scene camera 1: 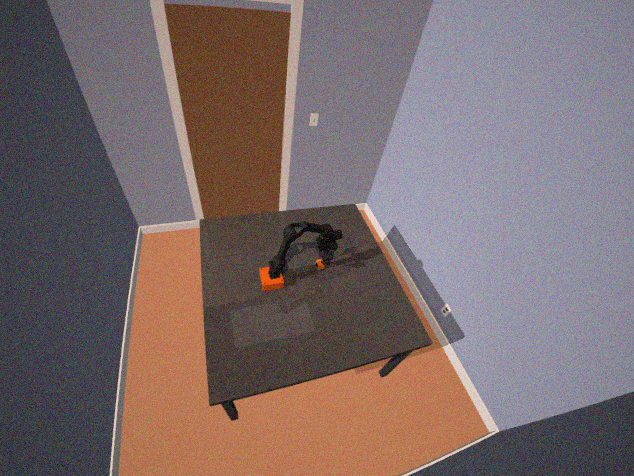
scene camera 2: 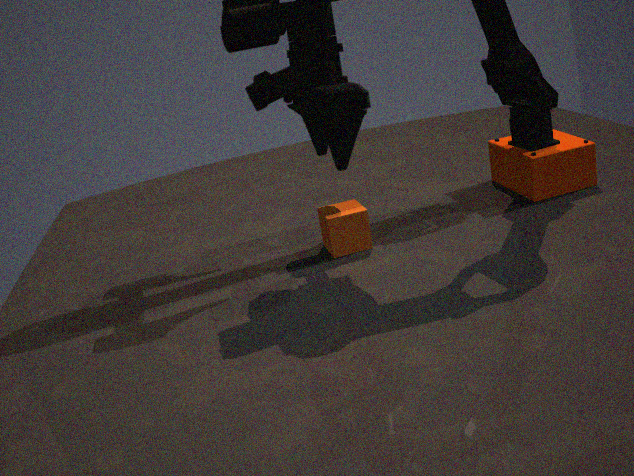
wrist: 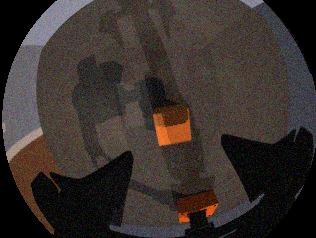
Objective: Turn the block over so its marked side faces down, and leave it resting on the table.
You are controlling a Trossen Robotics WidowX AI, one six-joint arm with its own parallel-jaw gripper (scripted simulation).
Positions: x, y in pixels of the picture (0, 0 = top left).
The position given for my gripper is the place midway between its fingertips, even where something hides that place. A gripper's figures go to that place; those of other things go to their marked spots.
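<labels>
There's an orange block (scene camera 2: 345, 227) sitting 0.72 m from the lens, and my gripper (scene camera 2: 331, 162) is 0.72 m from the lens too.
</labels>
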